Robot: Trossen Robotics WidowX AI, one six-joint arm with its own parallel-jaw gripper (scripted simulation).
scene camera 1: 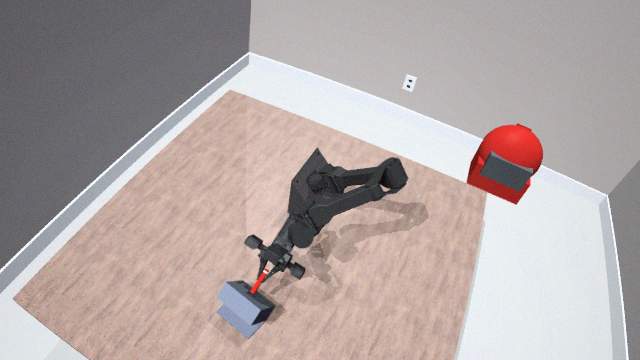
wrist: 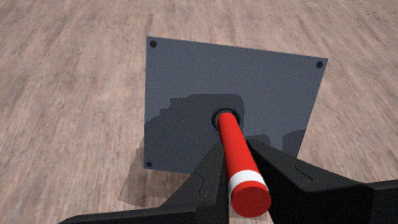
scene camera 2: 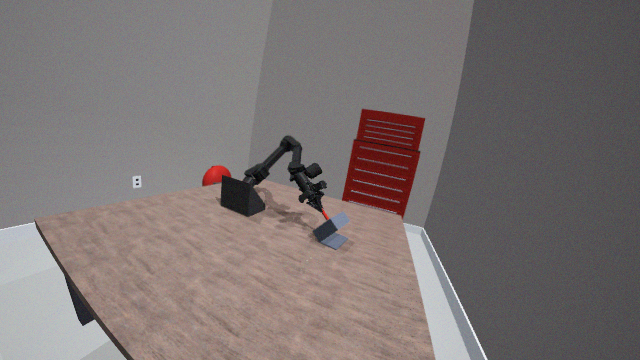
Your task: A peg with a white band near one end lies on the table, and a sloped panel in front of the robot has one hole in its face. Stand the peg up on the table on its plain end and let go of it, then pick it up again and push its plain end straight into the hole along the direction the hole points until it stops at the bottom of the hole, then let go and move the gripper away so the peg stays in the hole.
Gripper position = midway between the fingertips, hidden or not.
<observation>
My gripper (scene camera 1: 259,281) carries a red peg (wrist: 247,188). Further things: a sloped panel (wrist: 186,81).
My gripper shows as well in the wrist view (wrist: 234,148).
</observation>
